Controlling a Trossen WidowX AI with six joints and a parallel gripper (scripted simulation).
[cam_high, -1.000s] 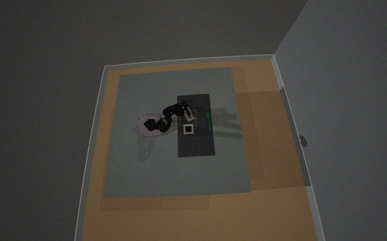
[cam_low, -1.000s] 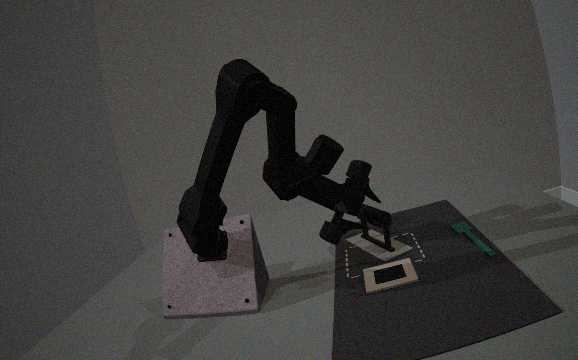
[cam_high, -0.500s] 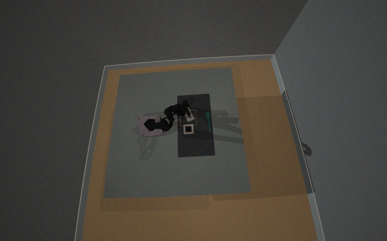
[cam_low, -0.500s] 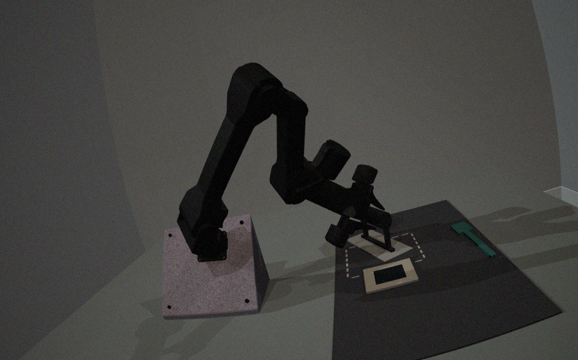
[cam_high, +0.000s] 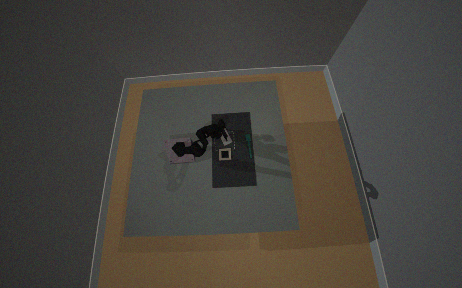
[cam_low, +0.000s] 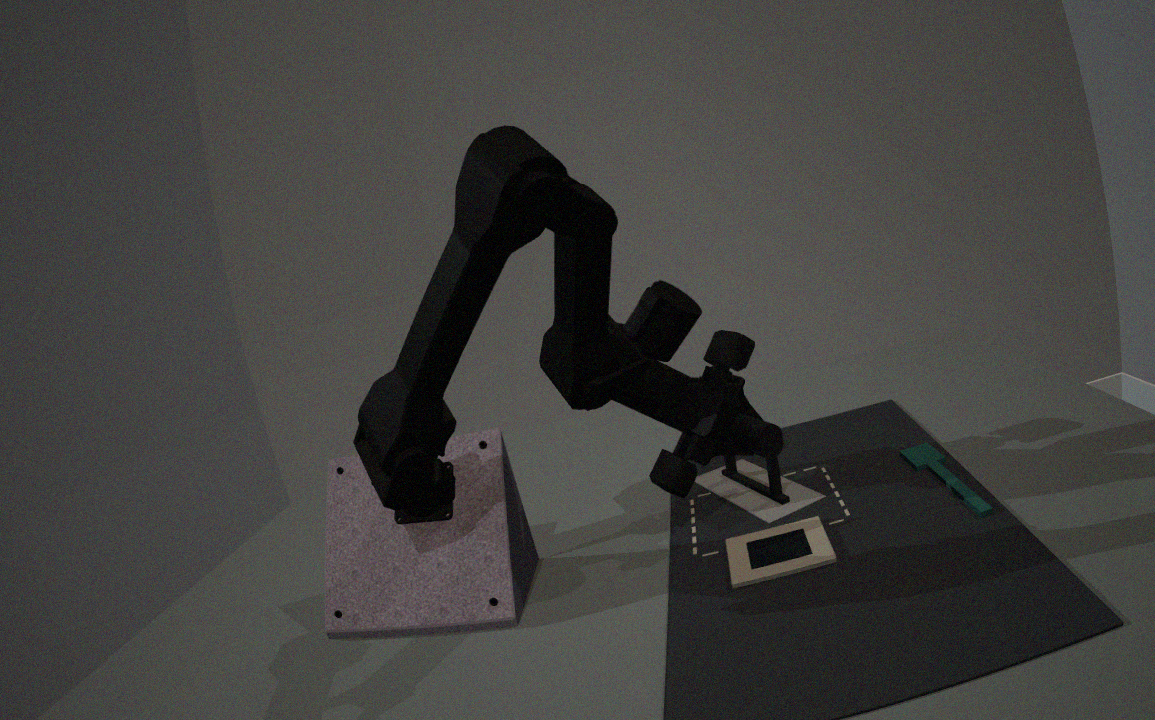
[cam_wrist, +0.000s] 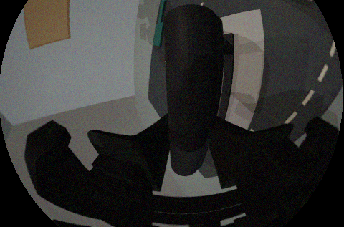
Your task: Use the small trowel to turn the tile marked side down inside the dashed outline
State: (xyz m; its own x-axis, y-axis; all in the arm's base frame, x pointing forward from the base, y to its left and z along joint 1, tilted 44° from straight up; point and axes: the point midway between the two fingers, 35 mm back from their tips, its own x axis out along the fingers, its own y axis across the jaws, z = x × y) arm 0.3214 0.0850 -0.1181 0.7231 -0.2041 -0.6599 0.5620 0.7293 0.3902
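Right now my gripper tip is 210 mm to the left of the tile, 40 mm above it and 10 mm past it. Also, from my gripper tip: dark mat 150 mm to the right, 70 mm below, 60 mm ahead; teal t-shaped piece 190 mm ahead, 130 mm to the right, 50 mm below; trowel 20 mm behind, 10 mm to the right, 10 mm below.
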